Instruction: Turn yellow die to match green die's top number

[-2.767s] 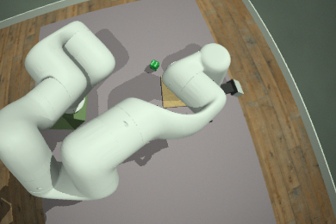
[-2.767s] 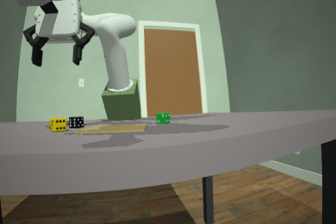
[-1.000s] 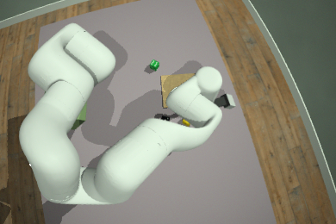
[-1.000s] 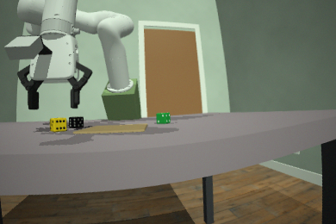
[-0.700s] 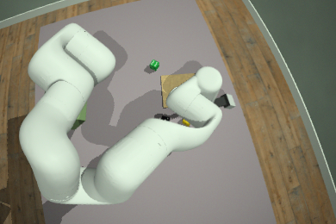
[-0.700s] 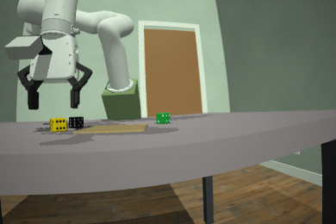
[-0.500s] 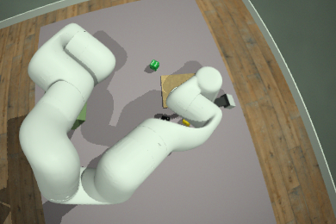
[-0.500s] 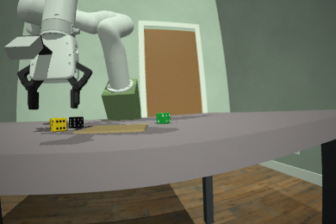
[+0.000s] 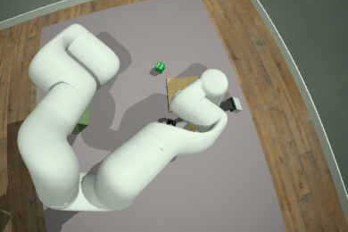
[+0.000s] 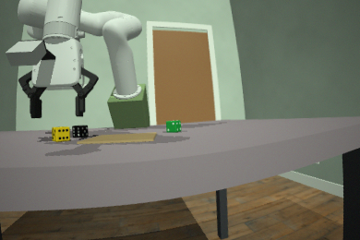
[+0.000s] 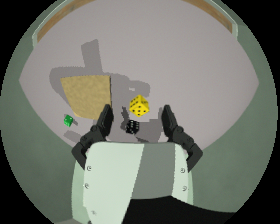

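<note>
My hand is 4 cm above the yellow die, 2 cm past it and 1 cm to the left of it. Also, from my hand: green die 24 cm to the left, 14 cm behind, 4 cm below; black die 10 cm behind, 4 cm below, 1 cm to the right; mat 13 cm to the left, 6 cm below, 4 cm behind.
</note>
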